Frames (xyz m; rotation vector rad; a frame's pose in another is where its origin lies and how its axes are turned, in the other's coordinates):
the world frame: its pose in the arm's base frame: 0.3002 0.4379 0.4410 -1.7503 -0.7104 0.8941
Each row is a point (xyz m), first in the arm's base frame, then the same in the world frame.
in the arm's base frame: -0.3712 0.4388 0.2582
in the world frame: -0.3267 0.1358 0.5992
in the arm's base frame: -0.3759 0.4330 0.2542
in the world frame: -0.3330 0.1412 0.6010
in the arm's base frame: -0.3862 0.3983 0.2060
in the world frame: -0.3547 0.1974 0.6026
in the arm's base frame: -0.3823 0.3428 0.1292
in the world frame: -0.3783 0.2881 0.5881
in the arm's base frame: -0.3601 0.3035 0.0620
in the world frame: -0.3812 0.3655 0.5646
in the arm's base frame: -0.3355 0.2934 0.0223
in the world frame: -0.3661 0.4077 0.5478
